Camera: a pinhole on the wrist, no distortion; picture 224 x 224 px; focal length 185.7 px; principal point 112.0 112.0 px. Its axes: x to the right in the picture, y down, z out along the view. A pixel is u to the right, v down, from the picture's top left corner.
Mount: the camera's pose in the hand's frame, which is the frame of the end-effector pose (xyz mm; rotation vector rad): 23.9 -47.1 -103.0 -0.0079 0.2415 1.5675
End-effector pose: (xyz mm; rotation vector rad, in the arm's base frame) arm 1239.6 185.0 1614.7 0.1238 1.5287 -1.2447
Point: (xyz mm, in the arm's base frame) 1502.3 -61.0 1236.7
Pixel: 217 26
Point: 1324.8 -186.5 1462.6
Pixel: 97 34
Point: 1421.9 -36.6 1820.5
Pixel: 51 209
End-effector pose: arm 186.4 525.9 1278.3 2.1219 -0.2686 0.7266
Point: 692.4 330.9 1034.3
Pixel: 11 64
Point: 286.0 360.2 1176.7
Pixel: 105 148
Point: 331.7 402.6 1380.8
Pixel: 180 28
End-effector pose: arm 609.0 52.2 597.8 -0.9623 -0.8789 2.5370
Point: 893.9 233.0 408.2
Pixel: behind the camera
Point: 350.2 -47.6 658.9
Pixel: 131 95
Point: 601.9 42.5 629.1
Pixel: 134 196
